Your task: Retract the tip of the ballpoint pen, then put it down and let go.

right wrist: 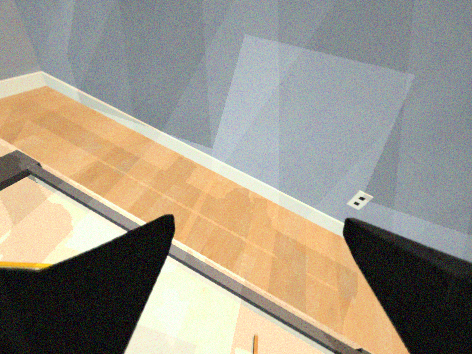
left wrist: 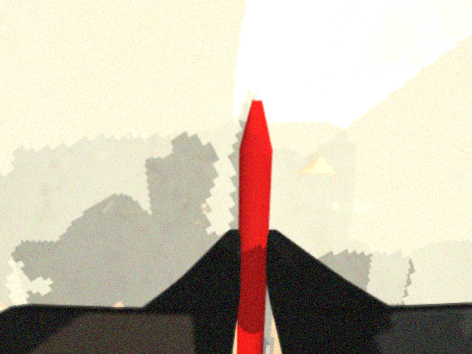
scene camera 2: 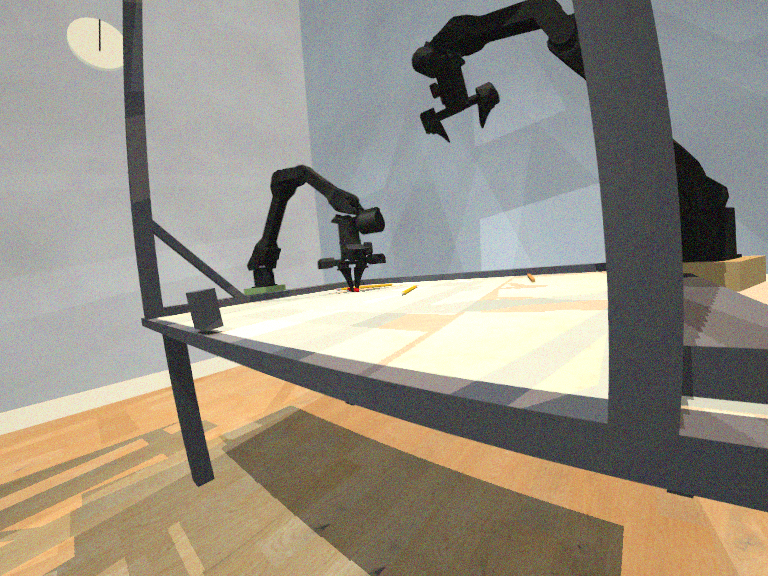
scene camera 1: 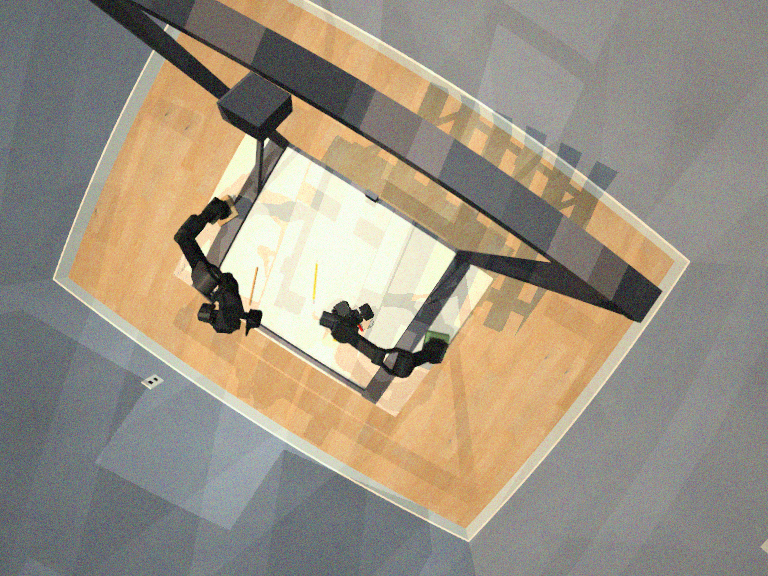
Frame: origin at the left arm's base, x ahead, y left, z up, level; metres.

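Seen in the pictures: left gripper, fingertip midpoint: (left wrist: 252, 241) (scene camera 2: 354, 291) (scene camera 1: 354, 315); right gripper, fingertip midpoint: (right wrist: 258, 224) (scene camera 2: 465, 134) (scene camera 1: 232, 333); left arm's base, origin of the base link: (scene camera 2: 264, 286) (scene camera 1: 435, 345); right arm's base, origin of the base link: (scene camera 2: 701, 260) (scene camera 1: 223, 210).
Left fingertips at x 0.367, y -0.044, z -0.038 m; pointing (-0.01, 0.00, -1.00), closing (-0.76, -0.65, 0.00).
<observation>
Pixels of each thing's middle, then the offset from my left fingertips to it. Level surfaces: height alone.
- red ballpoint pen, body centre: (left wrist: 255, 282) (scene camera 2: 353, 289) (scene camera 1: 355, 318) dx -0.010, dy +0.010, dz +0.005 m
- table top, its level: dz +0.000 m
- orange pencil, body centre: (scene camera 2: 530, 277) (scene camera 1: 253, 286) dx +0.462, dy -0.031, dz +0.003 m
The red ballpoint pen (scene camera 1: 360, 327) (scene camera 2: 356, 289) (left wrist: 255, 190) is between the fingertips of my left gripper (scene camera 2: 353, 287) (left wrist: 252, 241), which is shut on it. In the left wrist view the pen's tapered end points up the picture, and its other end runs out of the bottom edge. No metal point shows clearly at the taper. In scene camera 2 the pen is at or very close to the table top (scene camera 2: 527, 347); any gap is too small to tell. My right gripper (scene camera 2: 465, 133) (right wrist: 258, 224) is open and empty, high above the table.
A yellow pencil (scene camera 1: 315, 282) (scene camera 2: 409, 289) lies on the table, and another yellow pencil (scene camera 2: 381, 285) (right wrist: 25, 265) lies near the left gripper. An orange pencil (scene camera 1: 253, 286) (scene camera 2: 530, 277) (right wrist: 255, 344) lies farther off. Dark frame posts (scene camera 2: 632, 217) stand at the table's corners.
</observation>
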